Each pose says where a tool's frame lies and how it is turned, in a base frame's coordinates. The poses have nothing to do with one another.
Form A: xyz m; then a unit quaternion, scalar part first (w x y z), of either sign.
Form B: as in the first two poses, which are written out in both.
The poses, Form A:
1: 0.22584 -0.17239 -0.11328 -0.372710 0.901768 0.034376 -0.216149
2: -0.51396 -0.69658 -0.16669 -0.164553 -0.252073 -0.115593 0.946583
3: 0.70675 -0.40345 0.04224 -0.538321 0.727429 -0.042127 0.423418
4: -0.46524 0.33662 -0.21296 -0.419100 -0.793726 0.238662 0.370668
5: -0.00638 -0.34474 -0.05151 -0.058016 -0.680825 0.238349 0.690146
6: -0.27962 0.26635 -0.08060 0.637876 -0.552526 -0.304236 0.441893
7: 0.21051 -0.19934 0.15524 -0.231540 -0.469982 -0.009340 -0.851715
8: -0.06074 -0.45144 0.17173 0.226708 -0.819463 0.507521 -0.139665
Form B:
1: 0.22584 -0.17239 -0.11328 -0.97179 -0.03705 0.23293 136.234
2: -0.51396 -0.69658 -0.16669 0.25556 0.11719 -0.95967 161.057
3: 0.70675 -0.40345 0.04224 -0.86317 0.04999 -0.50243 114.861
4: -0.46524 0.33662 -0.21296 0.87421 -0.26286 -0.40825 130.444
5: -0.00638 -0.34474 -0.05151 0.68197 -0.23875 -0.69131 173.348
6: -0.27962 0.26635 -0.08060 -0.71744 -0.39504 0.57378 100.733
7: 0.21051 -0.19934 0.15524 0.48311 0.00960 0.87551 153.224
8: -0.06074 -0.45144 0.17173 -0.84137 0.52109 -0.14340 153.793
